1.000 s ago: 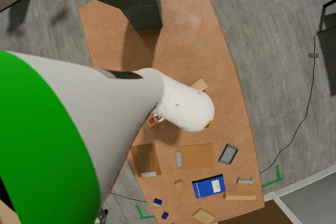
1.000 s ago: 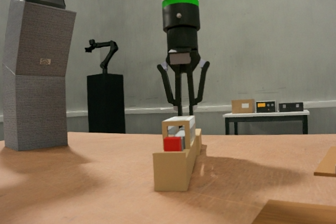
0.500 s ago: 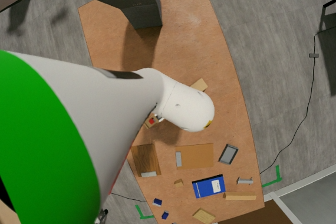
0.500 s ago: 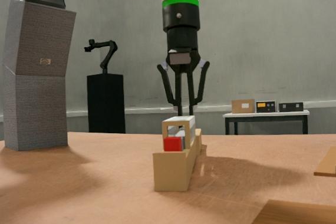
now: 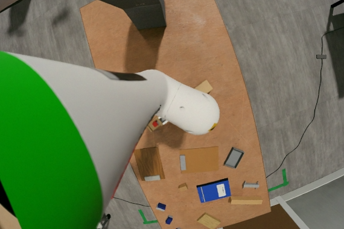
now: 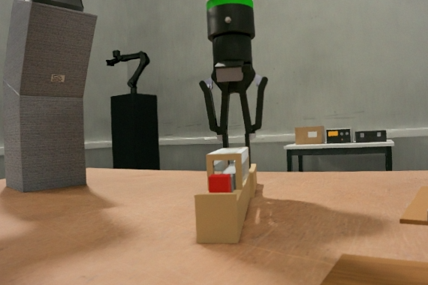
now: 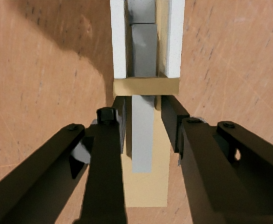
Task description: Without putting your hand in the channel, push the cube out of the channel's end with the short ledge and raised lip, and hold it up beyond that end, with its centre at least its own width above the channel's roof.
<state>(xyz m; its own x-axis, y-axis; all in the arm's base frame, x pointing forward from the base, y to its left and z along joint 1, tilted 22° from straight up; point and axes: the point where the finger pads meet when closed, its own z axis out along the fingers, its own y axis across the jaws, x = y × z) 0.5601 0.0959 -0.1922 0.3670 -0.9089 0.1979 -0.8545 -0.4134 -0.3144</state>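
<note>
Now: hand 30 mm above the thin grey stick. From my hand the other things lie so: grey bar (130 mm to the right, 60 mm ahead, 30 mm below); red cube (200 mm to the right, 90 mm ahead, 30 mm below); channel (100 mm to the right, 40 mm ahead, 30 mm below).
</note>
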